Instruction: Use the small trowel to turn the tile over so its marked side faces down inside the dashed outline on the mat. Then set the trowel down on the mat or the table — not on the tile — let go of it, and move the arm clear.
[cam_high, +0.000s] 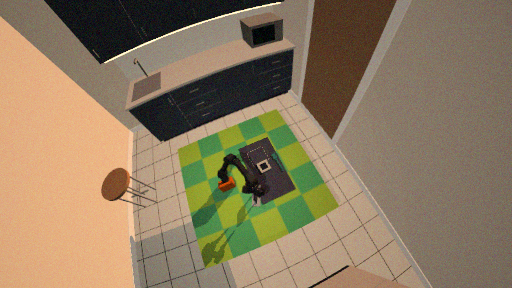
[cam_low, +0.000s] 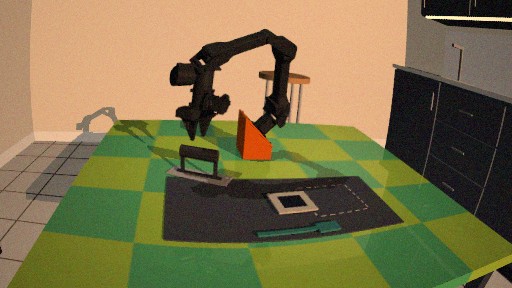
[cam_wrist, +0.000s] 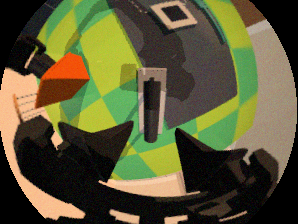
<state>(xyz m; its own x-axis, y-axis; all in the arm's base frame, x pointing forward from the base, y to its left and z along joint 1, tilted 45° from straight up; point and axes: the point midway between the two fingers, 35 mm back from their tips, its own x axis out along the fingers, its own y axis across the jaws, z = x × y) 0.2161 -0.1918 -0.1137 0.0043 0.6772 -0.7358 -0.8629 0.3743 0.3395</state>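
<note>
The dark mat is 18 cm ahead of my gripper tip, 23 cm to the left of it and 14 cm below it. Round my gripper tip: teal trowel 32 cm ahead, 25 cm to the left, 11 cm below; tile 18 cm ahead, 25 cm to the left, 11 cm below.
</note>
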